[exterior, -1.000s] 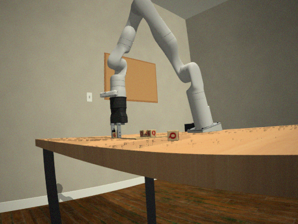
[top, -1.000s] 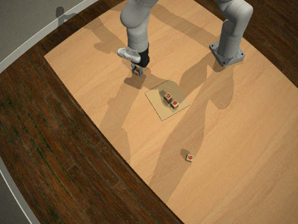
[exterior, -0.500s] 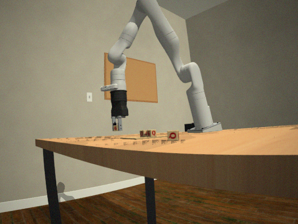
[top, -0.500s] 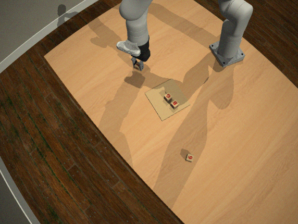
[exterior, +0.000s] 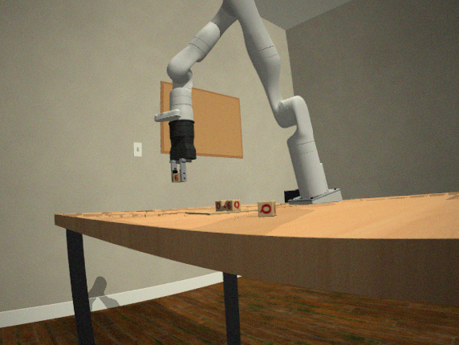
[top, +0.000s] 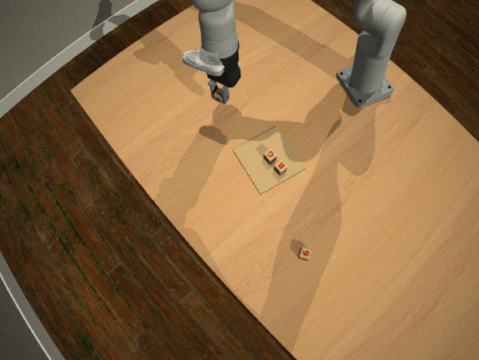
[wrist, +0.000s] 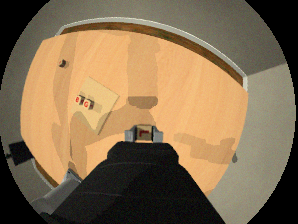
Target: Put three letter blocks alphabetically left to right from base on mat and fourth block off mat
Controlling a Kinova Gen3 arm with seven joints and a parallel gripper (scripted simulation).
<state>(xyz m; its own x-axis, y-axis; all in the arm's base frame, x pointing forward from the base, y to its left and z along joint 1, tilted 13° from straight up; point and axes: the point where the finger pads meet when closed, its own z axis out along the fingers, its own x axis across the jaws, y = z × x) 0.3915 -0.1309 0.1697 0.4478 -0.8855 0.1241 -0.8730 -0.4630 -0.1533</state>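
The tan mat lies 18 cm to the left of my hand, 10 cm below it and 3 cm behind it. Also, from my hand: block marked B: 22 cm to the left, 9 cm below, 4 cm behind.
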